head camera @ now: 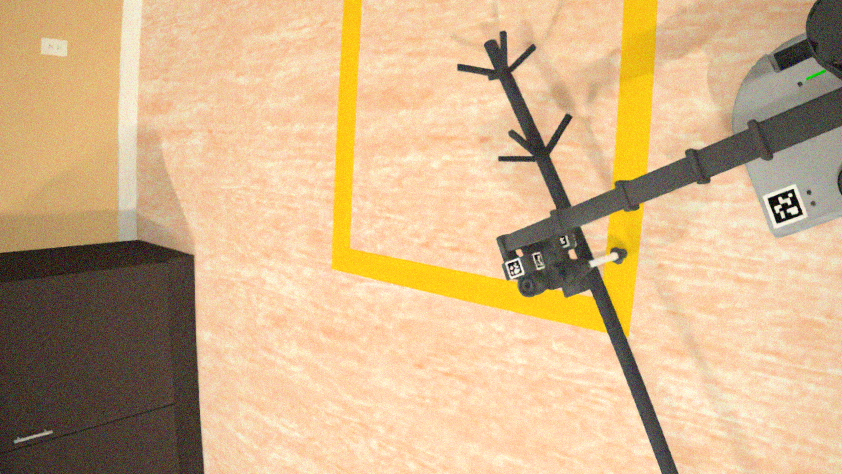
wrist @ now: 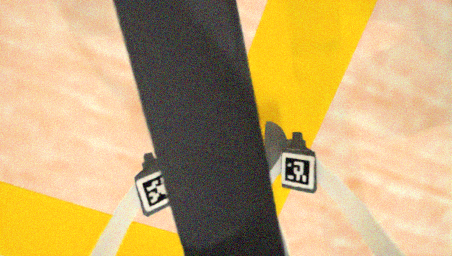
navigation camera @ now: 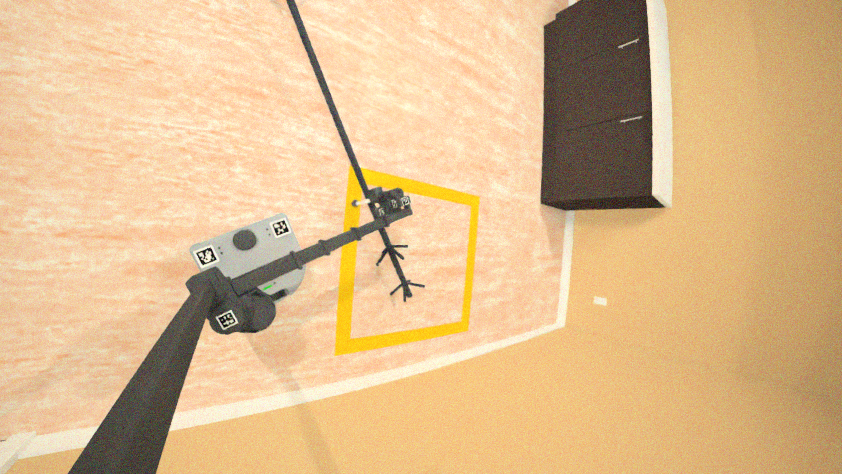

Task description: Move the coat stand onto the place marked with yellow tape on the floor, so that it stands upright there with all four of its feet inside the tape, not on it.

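Where they show: robot's base, origin of its link: (navigation camera: 244, 238).
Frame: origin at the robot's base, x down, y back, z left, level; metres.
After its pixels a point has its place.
Observation:
The dark coat stand (head camera: 530, 129) @[x -0.114, y 0.342, z -0.561 m] (navigation camera: 329, 100) @[x -0.162, y -0.426, z -0.492 m] (wrist: 195, 100) @[x -0.132, y 0.075, z -0.544 m] is tipped over, not upright. In the head and navigation views its hooked top end is over the area inside the yellow tape (head camera: 412, 282) @[x -0.001, y 0.137, z -1.106 m] (navigation camera: 468, 264) @[x -0.001, y 0.671, z -1.135 m] (wrist: 310, 60) @[x -0.001, y 0.079, z -0.466 m], and its pole crosses one tape corner and runs outside. Its feet do not show. My gripper (head camera: 617, 255) @[x -0.009, y 0.022, z -0.540 m] (navigation camera: 355, 203) @[x -0.009, y 0.022, z -0.540 m] (wrist: 223, 147) @[x -0.009, y 0.022, z -0.540 m] is at the pole near that corner. In the wrist view the fingers are drawn in on both sides, shut on the pole. The pole hides part of the left finger.
My base (head camera: 760, 111) @[x -0.160, y 0.171, z -0.109 m] (navigation camera: 276, 229) @[x -0.160, y 0.002, z -0.114 m] stands beside the tape, with the arm (head camera: 659, 182) @[x -0.367, y 0.103, z -0.274 m] (navigation camera: 306, 253) @[x -0.369, y 0.095, z -0.149 m] reaching over the tape edge and pole. A dark cabinet (head camera: 88, 341) @[x -0.497, y 0.311, z -2.250 m] (navigation camera: 595, 117) @[x -0.487, y -0.041, z -2.423 m] stands against the wall (head camera: 58, 129) @[x -0.373, y 1.277, z -2.455 m] (navigation camera: 707, 294) @[x -1.170, y 1.413, z -2.387 m]. A white baseboard (head camera: 129, 117) @[x -0.039, y 1.329, z -2.415 m] (navigation camera: 565, 270) @[x -0.041, y 1.368, z -2.394 m] runs along the wall.

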